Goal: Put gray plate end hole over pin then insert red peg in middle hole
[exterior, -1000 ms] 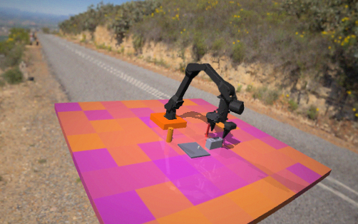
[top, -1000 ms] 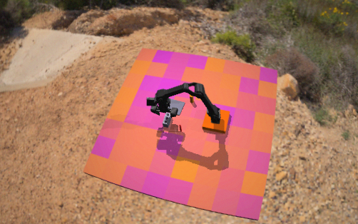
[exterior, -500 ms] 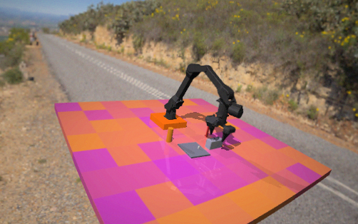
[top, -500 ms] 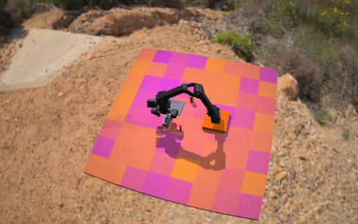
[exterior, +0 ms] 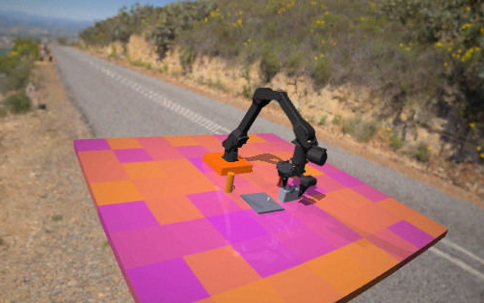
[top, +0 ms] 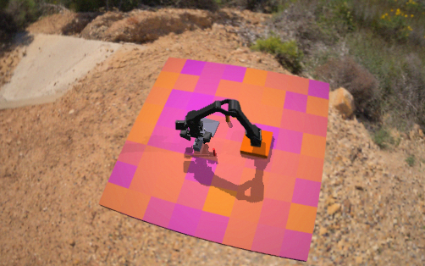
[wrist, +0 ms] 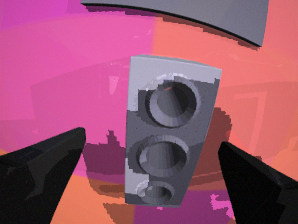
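My gripper tip is right at the gray plate. Also, from my gripper tip: orange post (140 mm behind, 210 mm to the right, 10 mm above); then red peg (120 mm behind, 50 mm to the left, 10 mm above); then gray base (10 mm behind, 120 mm to the right, 30 mm below).
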